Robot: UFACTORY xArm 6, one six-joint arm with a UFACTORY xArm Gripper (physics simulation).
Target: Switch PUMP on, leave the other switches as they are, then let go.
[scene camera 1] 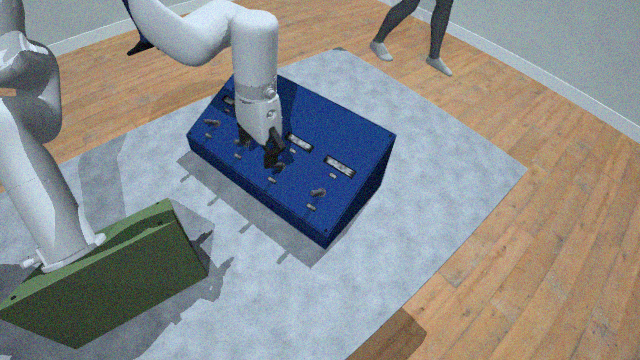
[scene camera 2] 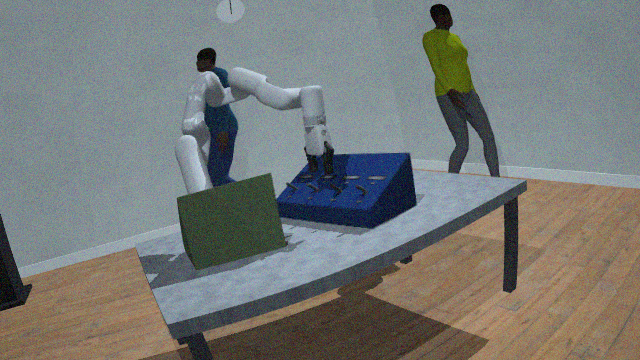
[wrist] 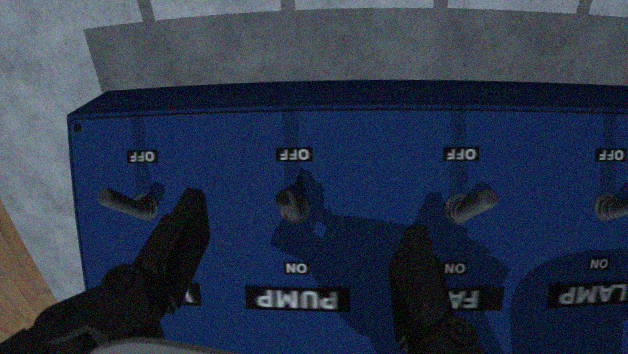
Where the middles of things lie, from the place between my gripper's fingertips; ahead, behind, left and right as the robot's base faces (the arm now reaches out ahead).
The fan lever (wrist: pixel 486 199) lies 20 mm ahead of my hand, 110 mm to the left of it and 60 mm below it. The rest, counted from my hand: valve lever (wrist: pixel 107 197) (60 mm ahead, 130 mm to the right, 60 mm below); blue switch panel (scene camera 1: pixel 329 147) (110 mm ahead, 60 mm to the left, 90 mm below).
